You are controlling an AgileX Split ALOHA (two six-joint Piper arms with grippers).
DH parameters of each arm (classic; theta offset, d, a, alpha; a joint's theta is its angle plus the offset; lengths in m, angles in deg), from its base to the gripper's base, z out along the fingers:
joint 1: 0 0.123 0 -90
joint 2: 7.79 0 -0.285 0
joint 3: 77.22 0 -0.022 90
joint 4: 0 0.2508 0 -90
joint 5: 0 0 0.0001 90
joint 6: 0 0.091 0 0
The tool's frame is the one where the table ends.
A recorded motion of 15 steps. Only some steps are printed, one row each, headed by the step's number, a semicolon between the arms.
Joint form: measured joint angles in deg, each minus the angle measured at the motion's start. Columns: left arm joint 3, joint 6, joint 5, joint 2, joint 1, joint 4; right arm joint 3, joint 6, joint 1, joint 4, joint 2, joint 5.
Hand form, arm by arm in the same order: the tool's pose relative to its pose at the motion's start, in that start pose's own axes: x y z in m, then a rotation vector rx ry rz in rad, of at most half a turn. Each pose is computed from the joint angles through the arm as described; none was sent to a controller.
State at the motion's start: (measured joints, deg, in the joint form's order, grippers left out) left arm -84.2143 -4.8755 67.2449 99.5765 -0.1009 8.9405; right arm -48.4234 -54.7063 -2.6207 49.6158 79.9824 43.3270
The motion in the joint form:
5: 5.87 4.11 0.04 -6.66 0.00 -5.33; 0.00 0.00 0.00 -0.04 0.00 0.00
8: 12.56 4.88 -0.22 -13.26 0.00 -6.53; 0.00 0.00 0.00 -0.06 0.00 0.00
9: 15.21 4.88 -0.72 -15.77 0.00 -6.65; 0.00 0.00 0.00 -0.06 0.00 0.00
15: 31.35 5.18 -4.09 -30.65 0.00 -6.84; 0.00 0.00 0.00 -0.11 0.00 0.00
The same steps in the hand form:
5: 0.0278 -0.0045 -0.0183 0.0858 -0.0088 0.0343; 0.0000 0.0000 0.0000 0.0003 0.0004 -0.0005
8: 0.0585 -0.0040 -0.0292 0.1051 -0.0115 0.0397; 0.0001 0.0000 0.0000 0.0004 0.0006 -0.0008
9: 0.0701 -0.0035 -0.0320 0.1072 -0.0177 0.0386; 0.0001 0.0000 0.0000 0.0004 0.0006 -0.0008
15: 0.1418 -0.0016 -0.0356 0.1111 -0.0547 0.0413; 0.0001 -0.0001 0.0000 0.0008 0.0011 -0.0014

